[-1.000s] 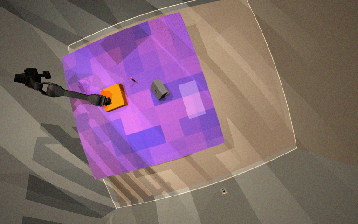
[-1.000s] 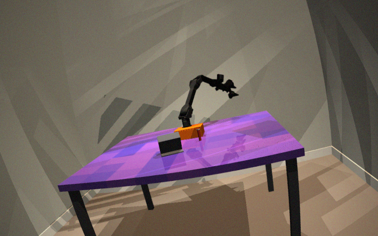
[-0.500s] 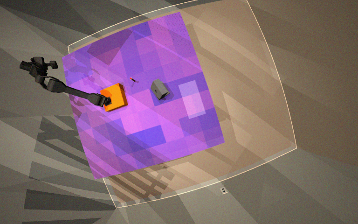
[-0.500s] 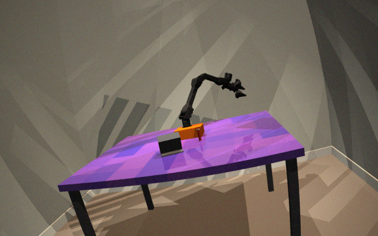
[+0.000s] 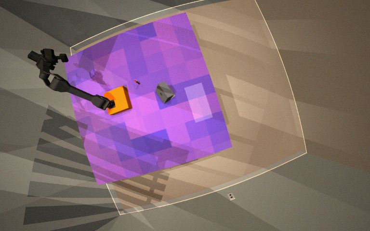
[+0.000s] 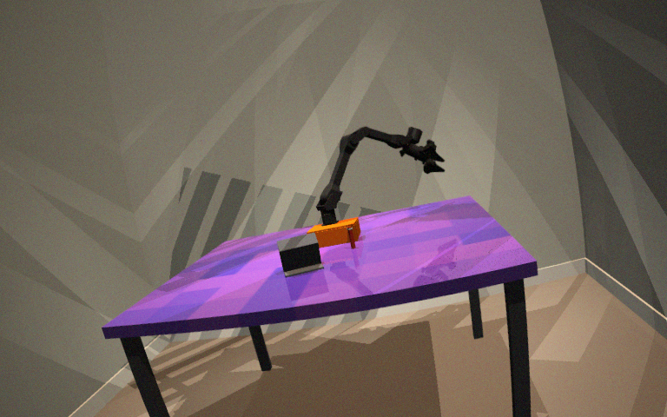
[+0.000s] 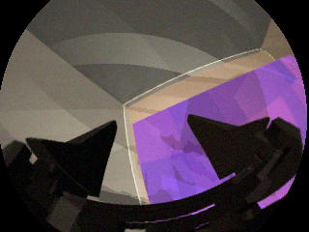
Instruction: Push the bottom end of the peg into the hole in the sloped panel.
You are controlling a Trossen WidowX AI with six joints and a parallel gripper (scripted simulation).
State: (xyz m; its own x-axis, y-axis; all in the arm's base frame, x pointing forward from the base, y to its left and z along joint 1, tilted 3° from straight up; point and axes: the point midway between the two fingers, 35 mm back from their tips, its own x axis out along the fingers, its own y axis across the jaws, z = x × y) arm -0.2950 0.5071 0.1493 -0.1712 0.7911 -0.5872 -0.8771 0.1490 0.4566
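The dark red peg is 56 cm ahead of my gripper tip, 42 cm to the right of it and 13 cm below it. Round my gripper tip: grey sloped panel (75 cm ahead, 58 cm to the right, 13 cm below).
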